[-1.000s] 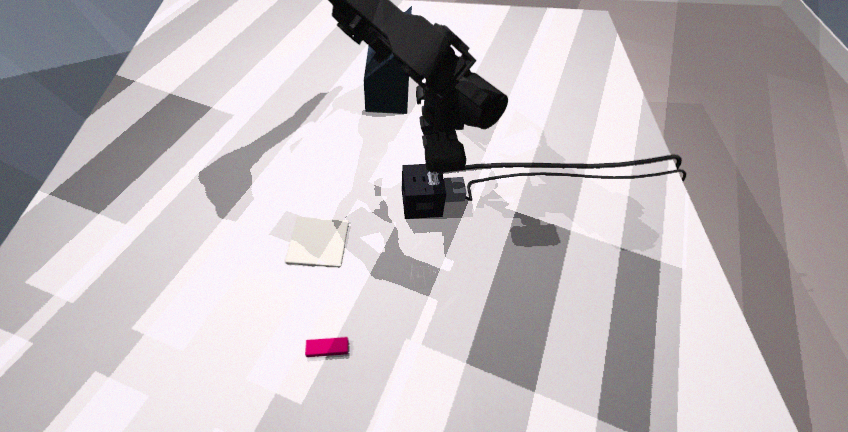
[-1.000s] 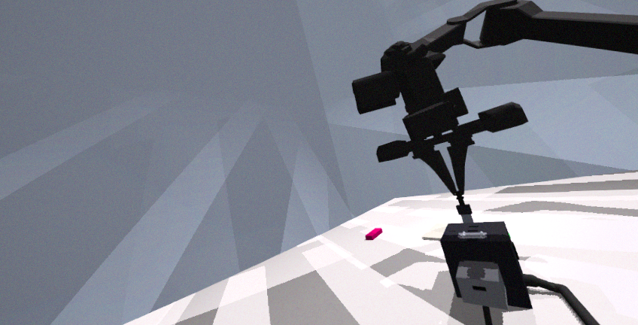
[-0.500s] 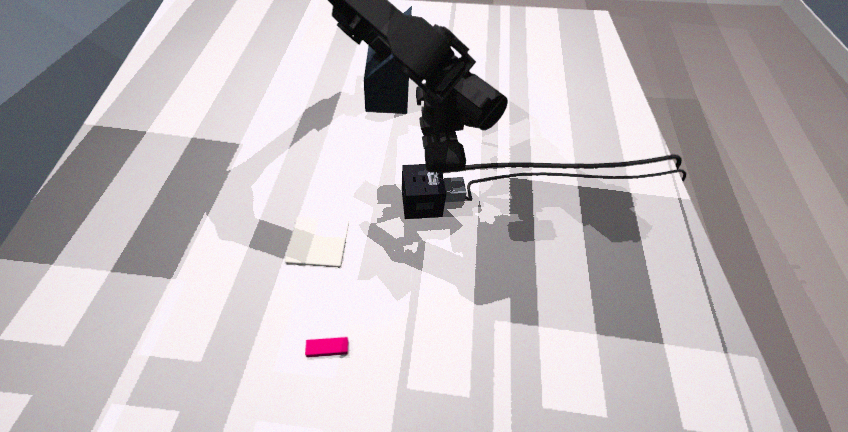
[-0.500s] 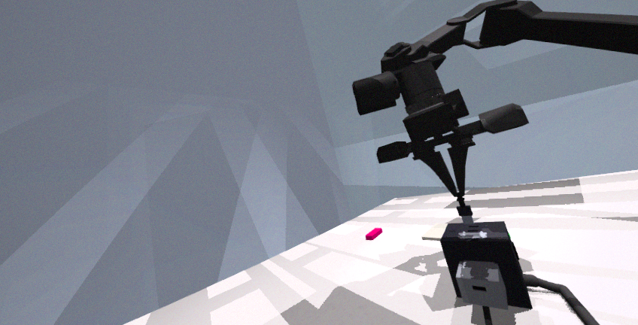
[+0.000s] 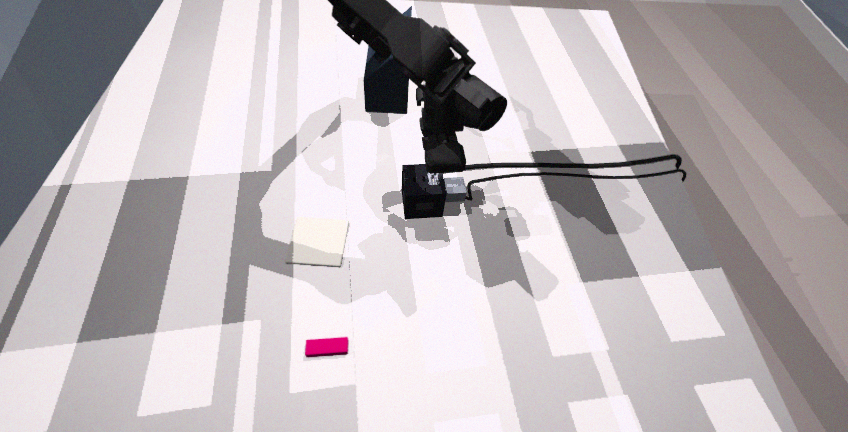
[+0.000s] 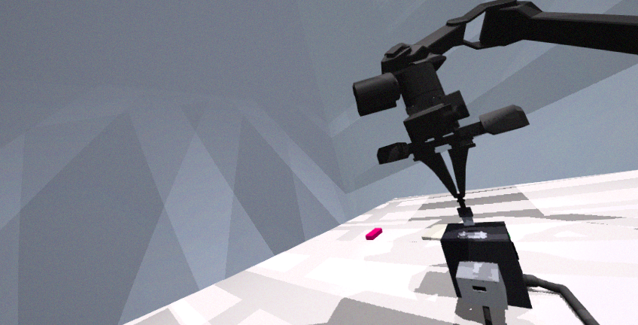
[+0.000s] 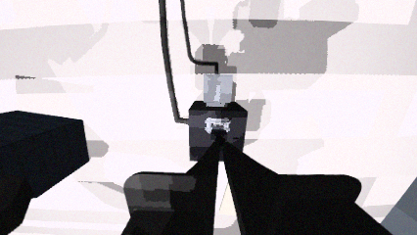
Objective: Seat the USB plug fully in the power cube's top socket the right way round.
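Right now my gripper tip is 2 cm above the usb plug. Also, from my gripper tip: socket: 6 cm below; then pink block: 29 cm ahead, 19 cm to the right, 12 cm below; then flat pad: 9 cm ahead, 22 cm to the right, 13 cm below.
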